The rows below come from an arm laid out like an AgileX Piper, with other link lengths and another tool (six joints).
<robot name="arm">
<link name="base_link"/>
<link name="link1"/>
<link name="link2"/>
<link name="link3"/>
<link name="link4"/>
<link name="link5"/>
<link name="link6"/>
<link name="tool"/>
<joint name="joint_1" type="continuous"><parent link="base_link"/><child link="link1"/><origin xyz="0 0 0.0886" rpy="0 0 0"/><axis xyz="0 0 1"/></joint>
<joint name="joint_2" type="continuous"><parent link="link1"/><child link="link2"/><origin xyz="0 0 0" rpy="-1.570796 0 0"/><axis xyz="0 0 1"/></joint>
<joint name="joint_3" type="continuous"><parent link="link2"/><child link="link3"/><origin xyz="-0.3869 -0.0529 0" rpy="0 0 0"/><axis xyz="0 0 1"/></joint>
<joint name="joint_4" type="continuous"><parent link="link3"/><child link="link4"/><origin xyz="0.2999 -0.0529 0" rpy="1.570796 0 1.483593"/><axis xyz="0 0 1"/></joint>
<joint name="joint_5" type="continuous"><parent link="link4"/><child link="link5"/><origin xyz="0 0 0" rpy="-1.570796 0 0"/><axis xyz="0 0 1"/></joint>
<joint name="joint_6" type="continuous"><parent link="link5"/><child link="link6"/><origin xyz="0 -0.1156 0" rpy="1.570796 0 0"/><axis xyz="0 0 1"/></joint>
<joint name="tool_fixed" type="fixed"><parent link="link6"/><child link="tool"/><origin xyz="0.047 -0.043 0.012" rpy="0.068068 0 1.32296"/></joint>
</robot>
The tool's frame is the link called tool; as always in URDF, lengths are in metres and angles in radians. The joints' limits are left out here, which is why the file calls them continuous.
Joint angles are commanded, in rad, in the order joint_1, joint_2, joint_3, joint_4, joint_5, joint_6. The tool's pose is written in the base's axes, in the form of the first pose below.
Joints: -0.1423 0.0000 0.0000 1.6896 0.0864 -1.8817
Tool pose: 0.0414, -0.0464, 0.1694, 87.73, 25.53, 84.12
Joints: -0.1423 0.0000 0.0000 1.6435 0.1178 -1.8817
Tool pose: 0.0429, -0.0441, 0.1717, 87.70, 28.32, 85.66
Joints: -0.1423 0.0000 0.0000 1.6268 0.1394 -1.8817
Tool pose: 0.0440, -0.0419, 0.1726, 87.71, 29.39, 86.81
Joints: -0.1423 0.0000 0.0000 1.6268 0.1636 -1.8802
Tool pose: 0.0453, -0.0387, 0.1728, 87.64, 29.43, 88.16
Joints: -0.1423 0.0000 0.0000 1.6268 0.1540 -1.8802
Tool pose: 0.0448, -0.0400, 0.1727, 87.67, 29.38, 87.63
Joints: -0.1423 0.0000 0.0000 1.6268 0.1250 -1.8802
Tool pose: 0.0432, -0.0437, 0.1724, 87.76, 29.23, 86.02
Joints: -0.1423 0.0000 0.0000 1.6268 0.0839 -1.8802
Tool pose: 0.0407, -0.0488, 0.1719, 87.90, 29.02, 83.75
